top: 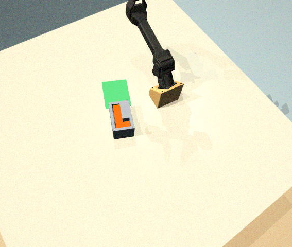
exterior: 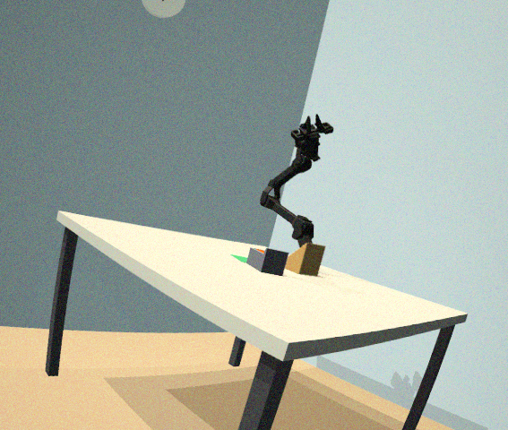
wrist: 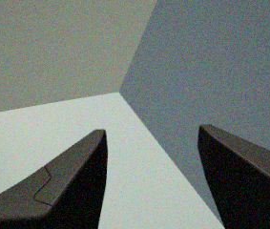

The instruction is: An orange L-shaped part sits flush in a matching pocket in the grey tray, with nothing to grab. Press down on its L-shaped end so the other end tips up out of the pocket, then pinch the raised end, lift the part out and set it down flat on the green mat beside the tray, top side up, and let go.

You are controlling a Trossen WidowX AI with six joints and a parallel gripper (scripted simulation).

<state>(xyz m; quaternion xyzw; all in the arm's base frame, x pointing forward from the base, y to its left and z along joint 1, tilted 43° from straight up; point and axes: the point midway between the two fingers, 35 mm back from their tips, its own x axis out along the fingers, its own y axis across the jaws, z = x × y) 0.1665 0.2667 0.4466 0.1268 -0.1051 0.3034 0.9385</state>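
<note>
Now: the orange L-shaped part 170 mm ahead of my gripper tip, 80 mm to the left of it and 610 mm below it. Also, from my gripper tip: green mat 90 mm ahead, 70 mm to the right, 670 mm below.
</note>
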